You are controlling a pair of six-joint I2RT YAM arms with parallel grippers.
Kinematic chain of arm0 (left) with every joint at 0, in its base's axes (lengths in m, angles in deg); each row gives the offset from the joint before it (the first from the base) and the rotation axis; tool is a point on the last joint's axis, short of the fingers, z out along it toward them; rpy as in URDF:
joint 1: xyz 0 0 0.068 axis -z
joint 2: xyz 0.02 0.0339 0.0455 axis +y
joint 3: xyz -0.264 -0.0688 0 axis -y
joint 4: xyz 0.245 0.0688 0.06 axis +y
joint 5: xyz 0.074 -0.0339 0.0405 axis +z
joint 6: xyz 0.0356 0 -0.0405 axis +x
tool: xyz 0 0 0 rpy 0 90 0
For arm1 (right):
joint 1: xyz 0 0 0.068 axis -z
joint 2: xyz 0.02 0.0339 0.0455 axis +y
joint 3: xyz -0.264 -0.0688 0 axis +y
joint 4: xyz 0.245 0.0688 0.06 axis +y
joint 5: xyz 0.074 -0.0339 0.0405 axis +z
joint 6: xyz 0.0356 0 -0.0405 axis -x
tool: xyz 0 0 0 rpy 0 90 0
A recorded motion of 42 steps. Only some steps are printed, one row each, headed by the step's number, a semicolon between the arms.
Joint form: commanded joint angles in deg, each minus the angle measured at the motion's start. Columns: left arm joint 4, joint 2, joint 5, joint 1, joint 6, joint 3; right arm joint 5, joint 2, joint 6, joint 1, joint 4, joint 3.
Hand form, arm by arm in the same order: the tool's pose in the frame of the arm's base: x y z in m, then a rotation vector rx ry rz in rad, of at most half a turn. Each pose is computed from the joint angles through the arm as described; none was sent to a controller.
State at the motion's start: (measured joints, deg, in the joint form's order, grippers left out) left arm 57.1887 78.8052 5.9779 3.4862 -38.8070 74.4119; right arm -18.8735 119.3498 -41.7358 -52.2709 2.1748 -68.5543
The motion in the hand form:
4: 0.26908 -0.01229 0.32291 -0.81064 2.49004 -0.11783; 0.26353 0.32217 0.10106 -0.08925 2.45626 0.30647
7: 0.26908 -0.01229 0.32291 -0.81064 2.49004 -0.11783; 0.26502 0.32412 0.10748 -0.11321 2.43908 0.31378
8: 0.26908 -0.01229 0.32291 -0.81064 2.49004 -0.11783; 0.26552 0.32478 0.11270 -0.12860 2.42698 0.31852
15: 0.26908 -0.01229 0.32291 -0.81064 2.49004 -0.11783; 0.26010 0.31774 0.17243 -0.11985 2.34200 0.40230
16: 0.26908 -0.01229 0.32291 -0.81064 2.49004 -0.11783; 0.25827 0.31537 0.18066 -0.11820 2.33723 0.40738
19: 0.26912 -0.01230 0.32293 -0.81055 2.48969 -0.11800; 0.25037 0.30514 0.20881 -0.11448 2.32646 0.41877
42: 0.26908 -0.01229 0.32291 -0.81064 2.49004 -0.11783; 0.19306 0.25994 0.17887 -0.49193 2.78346 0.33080
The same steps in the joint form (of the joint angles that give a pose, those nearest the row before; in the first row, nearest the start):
4: -0.20 -0.37 -0.04 -0.09 0.92 0.72; -0.42 0.79 -0.04 -0.07 0.00 -0.15
7: -0.20 -0.37 -0.04 -0.09 0.92 0.72; -0.39 0.24 1.31 -0.07 0.00 -0.72
8: -0.20 -0.37 -0.04 -0.09 0.92 0.72; -0.39 -0.37 2.21 -0.07 0.07 -0.94
15: -0.20 -0.37 -0.04 -0.09 0.92 0.72; -0.39 -9.55 3.19 -0.06 3.10 -0.96
16: -0.20 -0.37 -0.04 -0.09 0.92 0.72; -0.39 -10.97 3.19 -0.06 4.17 -0.96
19: -0.22 -0.37 -0.04 -0.09 0.92 0.72; -0.39 -16.06 3.19 -0.07 8.48 -0.96
42: -0.20 -0.37 -0.04 -0.09 0.92 0.72; 16.81 -22.82 8.55 -1.35 30.51 7.89

